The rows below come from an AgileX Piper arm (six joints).
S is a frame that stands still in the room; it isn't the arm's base.
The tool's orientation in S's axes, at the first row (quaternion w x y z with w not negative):
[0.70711, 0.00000, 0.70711, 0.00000]
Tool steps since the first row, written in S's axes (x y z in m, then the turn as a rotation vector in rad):
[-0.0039, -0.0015, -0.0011, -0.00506, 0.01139, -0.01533]
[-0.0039, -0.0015, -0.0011, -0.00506, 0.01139, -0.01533]
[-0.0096, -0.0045, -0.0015, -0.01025, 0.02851, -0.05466]
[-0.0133, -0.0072, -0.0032, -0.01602, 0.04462, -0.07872]
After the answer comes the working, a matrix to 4 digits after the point.
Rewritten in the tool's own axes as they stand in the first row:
[0.0011, -0.0015, -0.0039, 0.01533, 0.01139, -0.00506]
[0.0011, -0.0015, -0.0039, 0.01533, 0.01139, -0.00506]
[0.0015, -0.0045, -0.0096, 0.05466, 0.02851, -0.01025]
[0.0032, -0.0072, -0.0133, 0.07872, 0.04462, -0.01602]

The tool's axes in the first row as the columns of a matrix, in S's axes (rounded; the answer above uses it unrounded):
[0.0000, 0.0000, 1.0000]
[0.0000, 1.0000, 0.0000]
[-1.0000, 0.0000, 0.0000]

